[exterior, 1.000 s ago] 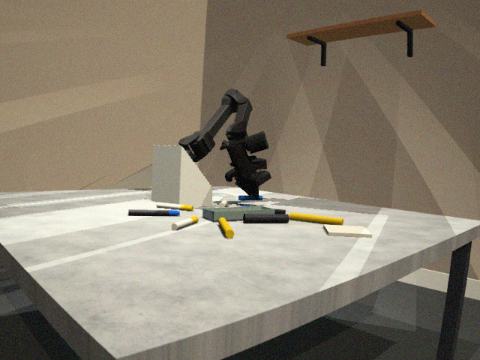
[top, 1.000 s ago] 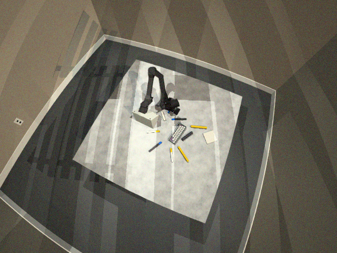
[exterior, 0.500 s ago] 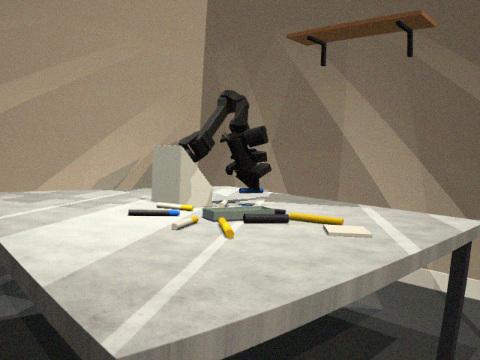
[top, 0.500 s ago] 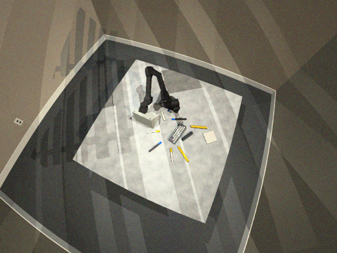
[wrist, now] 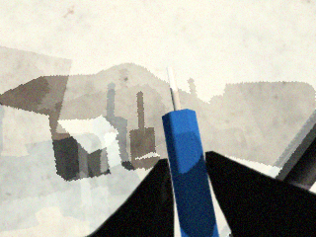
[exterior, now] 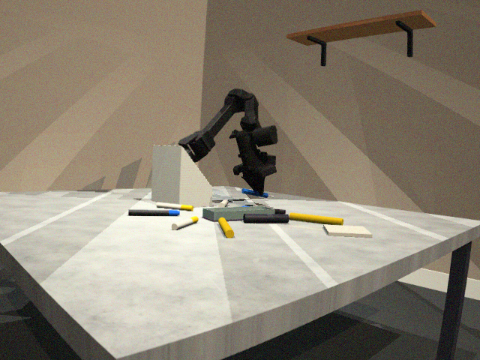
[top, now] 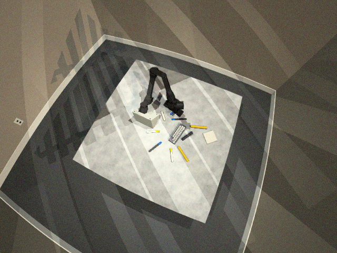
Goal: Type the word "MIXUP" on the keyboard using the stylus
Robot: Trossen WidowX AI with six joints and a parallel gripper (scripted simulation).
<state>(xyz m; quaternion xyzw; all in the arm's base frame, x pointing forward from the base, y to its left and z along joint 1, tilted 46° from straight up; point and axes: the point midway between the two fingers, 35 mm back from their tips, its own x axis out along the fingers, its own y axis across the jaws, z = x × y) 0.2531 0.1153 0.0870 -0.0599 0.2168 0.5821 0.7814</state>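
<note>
Now: gripper tip 190 mm to the left of the black cylinder, 180 mm short of it and 40 mm above it. Round my gripper tip: yellow marker (260 mm ahead, 70 mm to the right, 40 mm below); then blue stylus (10 mm to the left); then notepad (390 mm ahead, 130 mm to the right, 40 mm below).
</note>
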